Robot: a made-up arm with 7 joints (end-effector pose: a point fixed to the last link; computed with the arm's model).
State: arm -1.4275 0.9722 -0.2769 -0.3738 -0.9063 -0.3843 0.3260
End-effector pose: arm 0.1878 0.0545 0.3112 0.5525 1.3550 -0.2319
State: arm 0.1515 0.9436 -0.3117 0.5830 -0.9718 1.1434 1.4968
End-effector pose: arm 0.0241 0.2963 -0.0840 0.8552 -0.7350 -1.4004
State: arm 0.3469 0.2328 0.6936 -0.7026 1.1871 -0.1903 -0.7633
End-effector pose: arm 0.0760 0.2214 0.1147 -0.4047 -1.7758 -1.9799
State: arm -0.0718 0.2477 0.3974 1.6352 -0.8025 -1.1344 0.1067
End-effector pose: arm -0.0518 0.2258 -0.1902 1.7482 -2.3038 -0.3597
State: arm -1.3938 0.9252 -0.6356 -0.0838 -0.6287 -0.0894 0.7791
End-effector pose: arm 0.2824 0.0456 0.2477 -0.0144 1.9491 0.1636
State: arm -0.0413 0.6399 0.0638 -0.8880 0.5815 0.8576 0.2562
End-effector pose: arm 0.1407 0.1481 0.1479 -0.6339 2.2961 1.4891
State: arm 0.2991 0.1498 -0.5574 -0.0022 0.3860 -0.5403 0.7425
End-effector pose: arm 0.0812 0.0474 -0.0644 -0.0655 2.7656 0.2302
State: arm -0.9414 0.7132 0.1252 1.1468 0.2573 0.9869 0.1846
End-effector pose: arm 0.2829 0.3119 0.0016 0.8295 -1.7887 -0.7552
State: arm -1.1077 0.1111 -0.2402 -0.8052 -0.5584 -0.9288 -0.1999
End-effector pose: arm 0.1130 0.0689 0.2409 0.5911 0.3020 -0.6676
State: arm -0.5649 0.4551 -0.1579 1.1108 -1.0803 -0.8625 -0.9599
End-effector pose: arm 0.2368 0.2176 -0.1019 0.4451 2.5789 -0.2634
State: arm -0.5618 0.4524 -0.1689 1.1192 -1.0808 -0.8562 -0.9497
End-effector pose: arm 0.2348 0.2169 -0.1048 0.4397 2.5999 -0.2730
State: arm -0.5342 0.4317 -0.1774 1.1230 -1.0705 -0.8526 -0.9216
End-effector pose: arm 0.2257 0.2127 -0.1143 0.4134 2.6441 -0.3006
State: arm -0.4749 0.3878 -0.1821 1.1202 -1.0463 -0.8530 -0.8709
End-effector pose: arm 0.2066 0.2036 -0.1313 0.3572 2.7159 -0.3506
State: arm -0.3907 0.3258 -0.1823 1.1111 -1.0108 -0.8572 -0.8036
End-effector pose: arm 0.1785 0.1902 -0.1515 0.2720 2.8048 -0.4159
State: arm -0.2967 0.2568 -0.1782 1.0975 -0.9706 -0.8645 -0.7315
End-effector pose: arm 0.1459 0.1745 -0.1695 0.1670 2.8929 -0.4838
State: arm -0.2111 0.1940 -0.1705 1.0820 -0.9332 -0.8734 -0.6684
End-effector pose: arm 0.1160 0.1597 -0.1818 0.0618 2.9625 -0.5404
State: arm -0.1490 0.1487 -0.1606 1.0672 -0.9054 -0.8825 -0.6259
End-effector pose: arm 0.0947 0.1490 -0.1880 -0.0197 3.0030 -0.5763
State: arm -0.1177 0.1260 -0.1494 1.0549 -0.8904 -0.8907 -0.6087
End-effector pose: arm 0.0849 0.1441 -0.1898 -0.0622 3.0131 -0.5894
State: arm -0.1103 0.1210 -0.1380 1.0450 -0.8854 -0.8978 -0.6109
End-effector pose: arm 0.0839 0.1437 -0.1891 -0.0707 3.0020 -0.5859
